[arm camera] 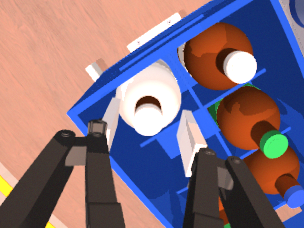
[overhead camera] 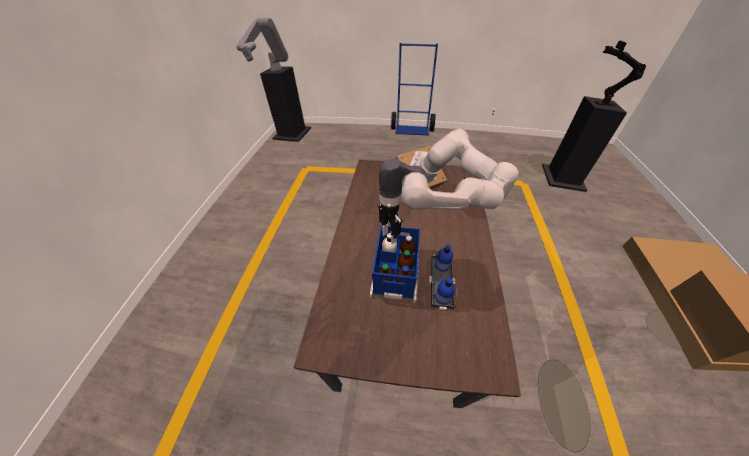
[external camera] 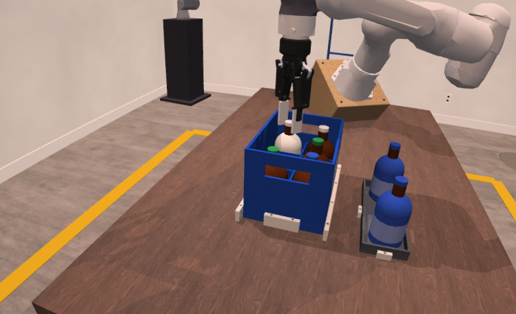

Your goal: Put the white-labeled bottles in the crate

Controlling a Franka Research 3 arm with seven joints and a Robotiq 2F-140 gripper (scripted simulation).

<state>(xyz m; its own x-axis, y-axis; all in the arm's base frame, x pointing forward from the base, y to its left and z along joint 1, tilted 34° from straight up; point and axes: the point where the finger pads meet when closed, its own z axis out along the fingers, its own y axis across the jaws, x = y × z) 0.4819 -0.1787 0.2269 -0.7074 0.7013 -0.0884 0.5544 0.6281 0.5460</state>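
Now: the white-labeled bottle 9 cm below my hand. Also, from my hand: blue-labeled bottle: 29 cm to the left, 17 cm ahead, 9 cm below; then blue crate: 9 cm below, 8 cm ahead, 5 cm to the left.
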